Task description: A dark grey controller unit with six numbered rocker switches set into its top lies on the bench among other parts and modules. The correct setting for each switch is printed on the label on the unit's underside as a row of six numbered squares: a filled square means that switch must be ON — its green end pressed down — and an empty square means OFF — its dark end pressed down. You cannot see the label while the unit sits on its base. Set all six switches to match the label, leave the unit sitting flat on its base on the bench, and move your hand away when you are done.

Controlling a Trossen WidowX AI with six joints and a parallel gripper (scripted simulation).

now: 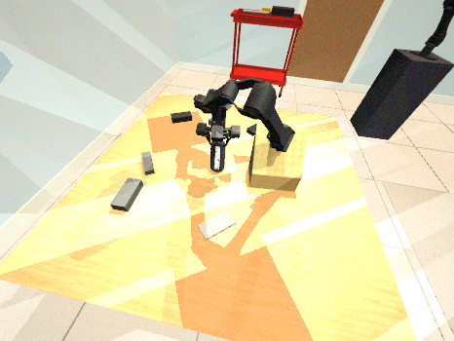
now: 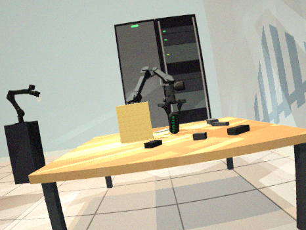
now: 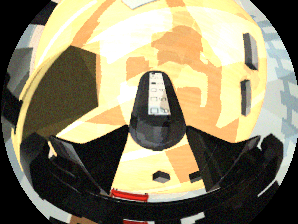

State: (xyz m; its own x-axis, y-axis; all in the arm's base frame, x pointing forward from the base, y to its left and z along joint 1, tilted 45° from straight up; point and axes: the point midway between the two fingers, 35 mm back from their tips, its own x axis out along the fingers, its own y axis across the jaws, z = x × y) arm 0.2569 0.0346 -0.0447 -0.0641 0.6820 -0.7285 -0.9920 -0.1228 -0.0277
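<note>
The pale flat plate is 330 mm to the left of my gripper tip, 130 mm below it and 60 mm behind it. The rest, counted from my gripper tip: slim grey module: 340 mm ahead, 120 mm below, 70 mm to the left.
</note>
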